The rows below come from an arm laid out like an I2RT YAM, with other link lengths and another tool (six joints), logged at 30 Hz.
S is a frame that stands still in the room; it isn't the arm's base.
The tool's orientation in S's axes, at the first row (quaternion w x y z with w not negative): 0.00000 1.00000 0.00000 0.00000
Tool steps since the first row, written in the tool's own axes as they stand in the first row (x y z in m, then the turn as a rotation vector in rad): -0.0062 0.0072 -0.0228 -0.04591 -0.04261 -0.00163; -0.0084 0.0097 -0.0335 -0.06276 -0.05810 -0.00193; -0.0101 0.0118 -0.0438 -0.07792 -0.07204 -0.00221; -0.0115 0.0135 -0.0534 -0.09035 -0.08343 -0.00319; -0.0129 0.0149 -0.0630 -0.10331 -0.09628 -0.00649; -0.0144 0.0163 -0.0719 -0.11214 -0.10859 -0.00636; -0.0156 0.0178 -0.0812 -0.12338 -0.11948 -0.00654
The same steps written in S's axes. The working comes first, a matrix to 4 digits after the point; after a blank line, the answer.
The tool's axes in the first row as the columns of a matrix, in S's axes (used below as rounded here):
1.0000 0.0000 0.0000
0.0000 -1.0000 0.0000
0.0000 0.0000 -1.0000

-0.0062 -0.0072 0.0228 -0.04591 0.04261 0.00163; -0.0084 -0.0097 0.0335 -0.06276 0.05810 0.00193; -0.0101 -0.0118 0.0438 -0.07792 0.07204 0.00221; -0.0115 -0.0135 0.0534 -0.09035 0.08343 0.00319; -0.0129 -0.0149 0.0630 -0.10331 0.09628 0.00649; -0.0144 -0.0163 0.0719 -0.11214 0.10859 0.00636; -0.0156 -0.0178 0.0812 -0.12338 0.11948 0.00654
